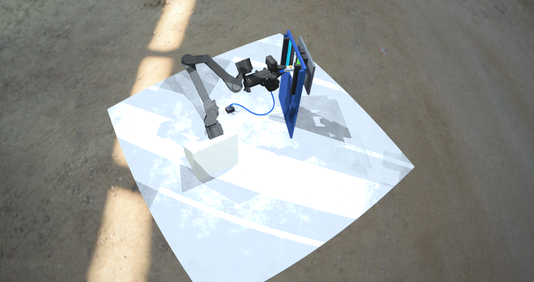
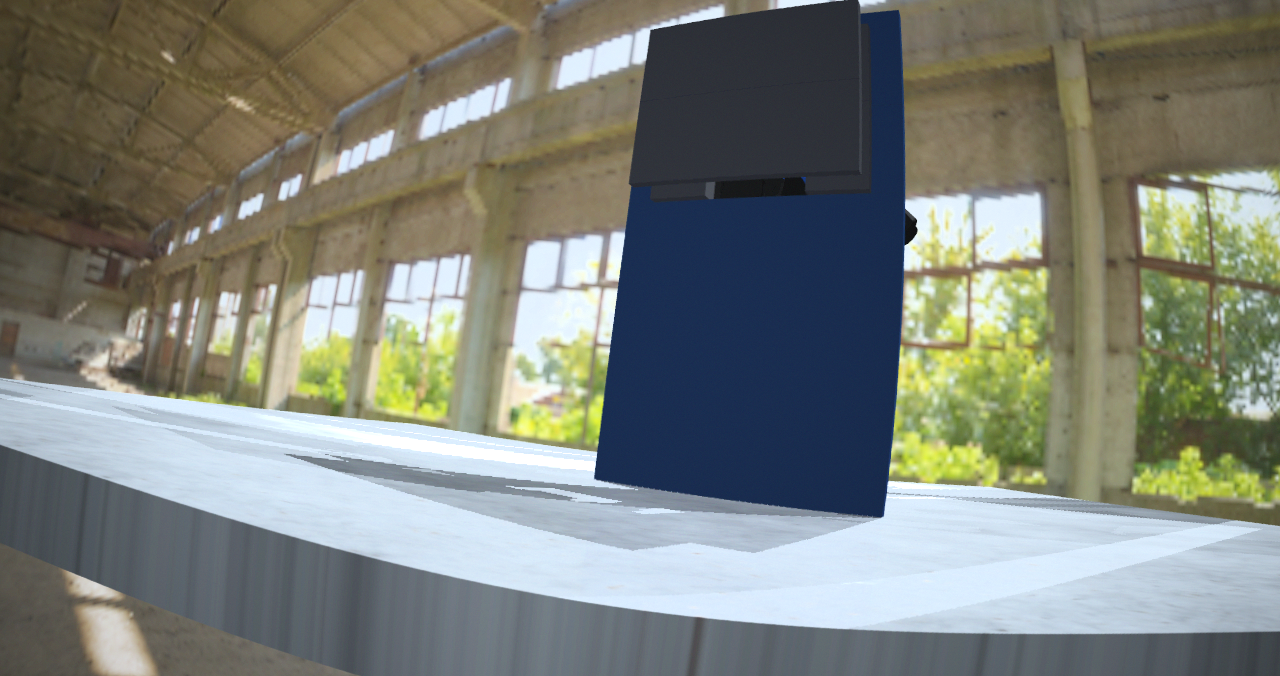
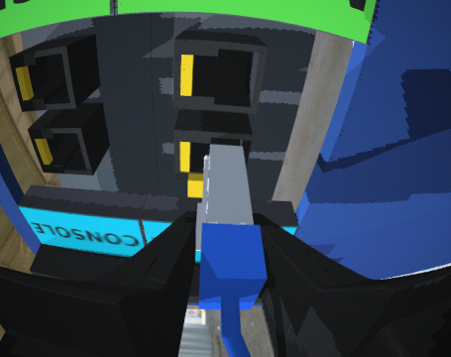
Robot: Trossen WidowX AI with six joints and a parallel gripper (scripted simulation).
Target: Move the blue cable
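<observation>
Now: the blue cable plug right at my gripper tip. The rest, counted from my gripper tip: black block (31 cm below, 23 cm behind, 12 cm to the left).
</observation>
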